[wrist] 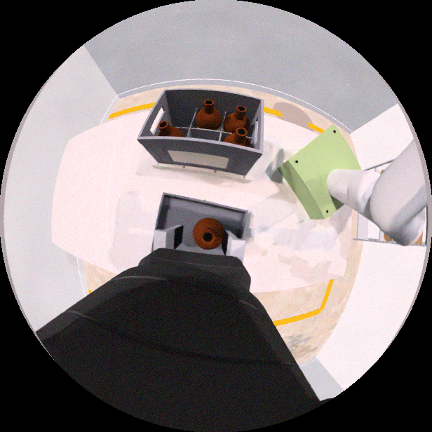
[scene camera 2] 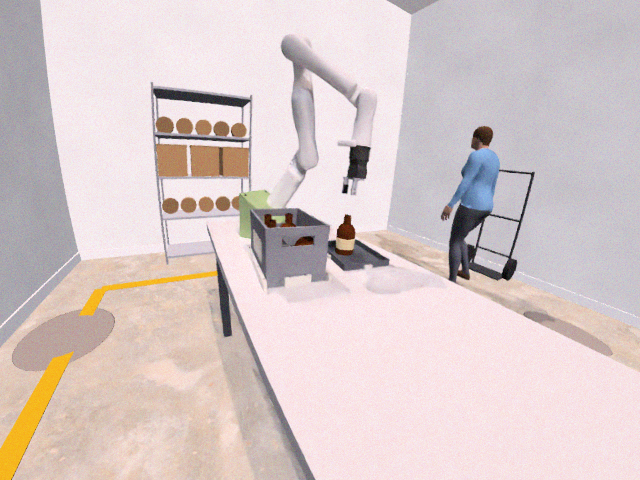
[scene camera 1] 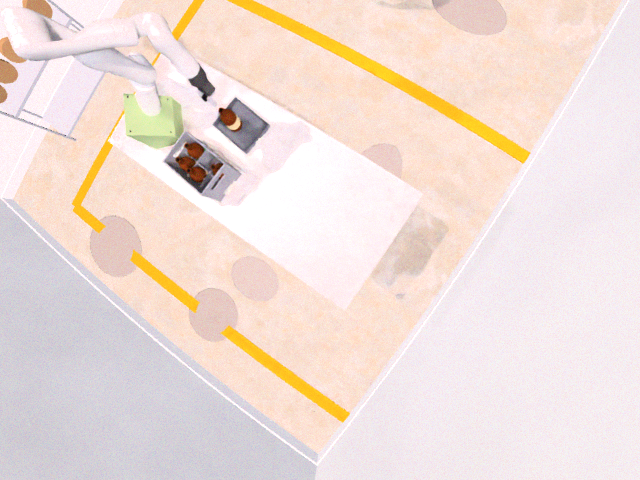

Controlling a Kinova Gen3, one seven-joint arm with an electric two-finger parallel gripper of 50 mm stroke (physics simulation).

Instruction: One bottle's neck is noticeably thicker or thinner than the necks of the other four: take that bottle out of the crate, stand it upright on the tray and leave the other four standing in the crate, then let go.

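Frame: origin at the arm's base, x ahead, y left, z up, level; centimetres.
Seen in the pictures: gripper, between the fingertips: (scene camera 2: 348,194) (scene camera 1: 211,102); arm's base, origin of its link: (scene camera 2: 275,205) (scene camera 1: 150,107).
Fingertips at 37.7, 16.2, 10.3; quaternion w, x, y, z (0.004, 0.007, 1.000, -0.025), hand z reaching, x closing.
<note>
Offsets run from my fingertips to a thing's top centre, as dx, dy, dz. Level surfaces: height alone.
A brown bottle with a cream label {-0.6, +1.0, -8.1} (scene camera 1: 230,119) (scene camera 2: 345,237) (wrist: 208,233) stands upright on the dark grey tray {+2.7, +2.1, -21.6} (scene camera 1: 250,144) (scene camera 2: 356,264) (wrist: 182,204). The gripper (scene camera 1: 210,101) (scene camera 2: 349,187) (wrist: 204,239) is open and empty, above the bottle and apart from its neck. The grey crate {+3.2, -26.4, -6.6} (scene camera 1: 222,184) (scene camera 2: 294,264) (wrist: 155,146) stands beside the tray. Four brown bottles stand in it: in the wrist view, one at the left (wrist: 168,131), one in the middle (wrist: 208,117) and two at the right (wrist: 237,120) (wrist: 238,138). The crate wall hides their lower parts.
The green robot base block (scene camera 1: 153,121) (scene camera 2: 248,211) (wrist: 320,175) stands behind the crate on the white table {dz -24.1} (scene camera 1: 330,222) (scene camera 2: 413,361). A person in blue (scene camera 2: 480,178) stands beyond the table near a hand truck (scene camera 2: 523,211). A shelf rack (scene camera 2: 155,155) stands at the back wall.
</note>
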